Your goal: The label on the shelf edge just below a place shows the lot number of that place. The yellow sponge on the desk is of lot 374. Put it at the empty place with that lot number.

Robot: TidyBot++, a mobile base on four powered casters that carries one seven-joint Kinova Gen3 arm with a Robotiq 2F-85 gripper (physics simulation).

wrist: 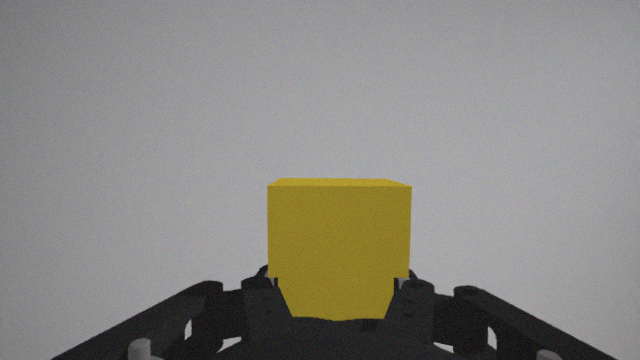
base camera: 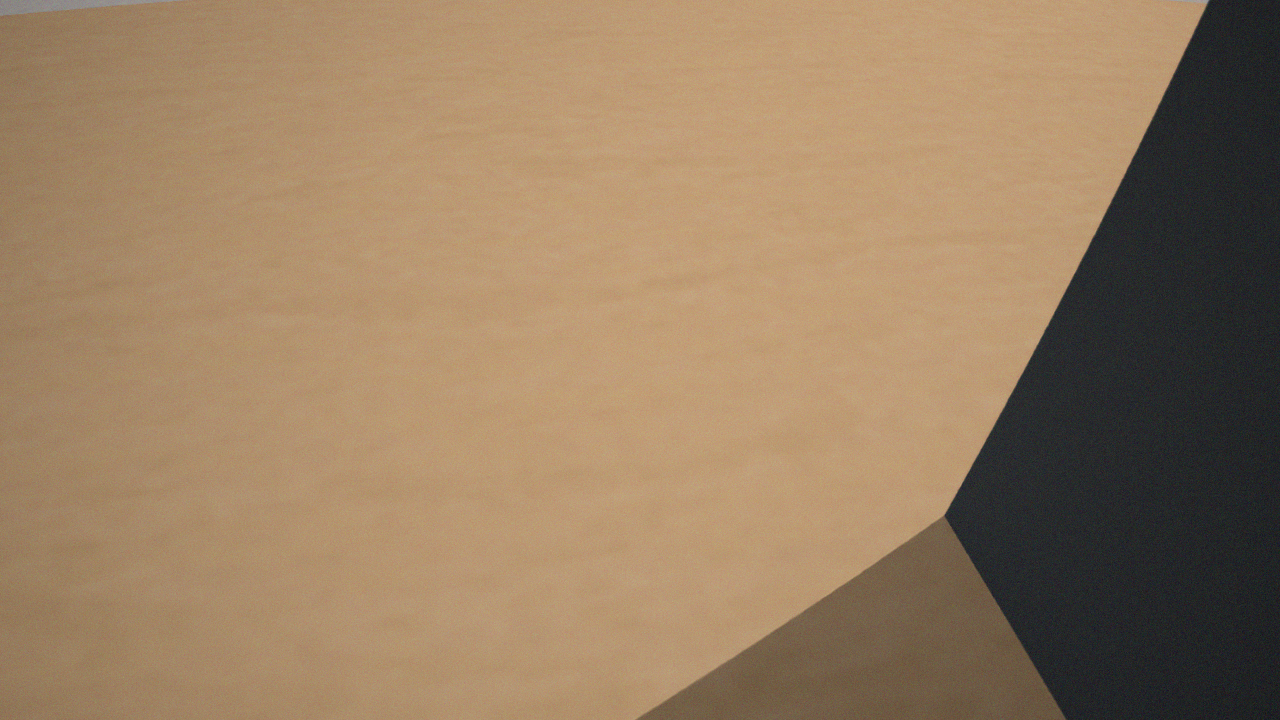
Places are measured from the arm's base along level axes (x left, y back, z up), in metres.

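Pixels of known places: gripper, fingertip midpoint: [wrist: 335, 274].
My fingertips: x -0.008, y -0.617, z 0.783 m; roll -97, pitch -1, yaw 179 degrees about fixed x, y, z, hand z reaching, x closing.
Behind a point stands the place of what it marks.
The yellow sponge [wrist: 339, 232] @(x -0.009, y -0.584, z 0.818 m) shows in the wrist view as a yellow block, low in the middle, held upright between the fingers. My gripper [wrist: 335, 274] @(x -0.008, y -0.617, z 0.783 m) is shut on it, with a dark finger on each side. The sponge stands out beyond the fingertips and touches nothing else that shows. The shelf, its lot labels and the desk top with its places cannot be made out in either view.
In the base camera view, the light wood floor [base camera: 537, 313] @(x 0.051, y -0.524, z -0.397 m) spreads ahead. A large dark panel or furniture side [base camera: 1163, 358] @(x -0.212, y -0.307, z -0.223 m) stands close on the right, with a shadow at its foot. A plain grey wall [wrist: 320, 90] @(x 0.027, y -1.349, z 1.017 m) fills the background of the wrist view.
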